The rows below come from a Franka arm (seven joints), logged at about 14 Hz.
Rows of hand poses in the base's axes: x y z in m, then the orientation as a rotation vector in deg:
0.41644 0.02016 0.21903 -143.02 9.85 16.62
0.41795 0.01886 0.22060 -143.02 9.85 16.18
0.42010 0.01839 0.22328 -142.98 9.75 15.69
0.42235 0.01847 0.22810 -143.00 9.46 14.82
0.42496 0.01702 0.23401 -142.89 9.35 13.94
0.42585 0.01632 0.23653 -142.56 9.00 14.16
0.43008 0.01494 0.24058 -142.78 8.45 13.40
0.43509 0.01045 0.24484 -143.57 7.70 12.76
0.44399 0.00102 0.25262 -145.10 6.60 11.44
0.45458 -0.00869 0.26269 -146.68 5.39 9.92
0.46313 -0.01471 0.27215 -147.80 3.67 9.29
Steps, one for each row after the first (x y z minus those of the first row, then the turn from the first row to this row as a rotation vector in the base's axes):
0.00151 -0.00130 0.00157 0.02 -0.32 -0.11
0.00366 -0.00177 0.00425 0.09 -0.69 -0.16
0.00591 -0.00169 0.00907 0.13 -1.39 -0.16
0.00852 -0.00314 0.01498 0.28 -2.04 -0.31
0.00941 -0.00384 0.01750 0.65 -1.96 -0.05
0.01364 -0.00522 0.02155 0.52 -2.64 0.18
0.01865 -0.00971 0.02581 -0.16 -3.29 0.67
0.02755 -0.01914 0.03359 -1.52 -4.52 1.34
0.03814 -0.02885 0.04366 -2.93 -5.90 2.04
0.04669 -0.03487 0.05312 -3.86 -6.75 3.24

